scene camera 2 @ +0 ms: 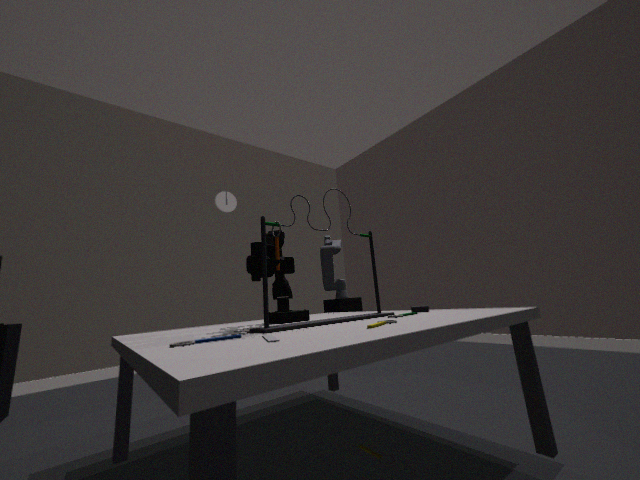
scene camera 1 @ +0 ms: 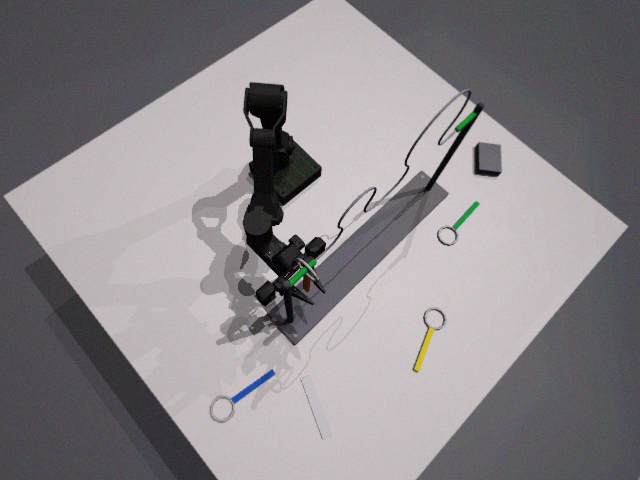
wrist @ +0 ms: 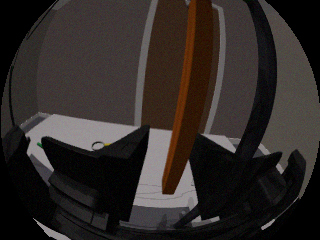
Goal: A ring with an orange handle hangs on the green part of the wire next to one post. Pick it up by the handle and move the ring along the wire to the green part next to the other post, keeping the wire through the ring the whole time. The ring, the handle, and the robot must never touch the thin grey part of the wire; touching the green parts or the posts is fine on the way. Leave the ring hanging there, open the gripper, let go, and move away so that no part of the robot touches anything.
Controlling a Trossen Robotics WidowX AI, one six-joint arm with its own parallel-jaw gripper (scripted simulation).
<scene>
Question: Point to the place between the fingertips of my gripper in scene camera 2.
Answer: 283, 261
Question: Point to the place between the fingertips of my gripper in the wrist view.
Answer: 168, 131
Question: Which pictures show my gripper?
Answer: Scene camera 2, scene camera 1 and the wrist view: all of them.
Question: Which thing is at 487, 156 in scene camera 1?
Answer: A dark grey block.
</scene>
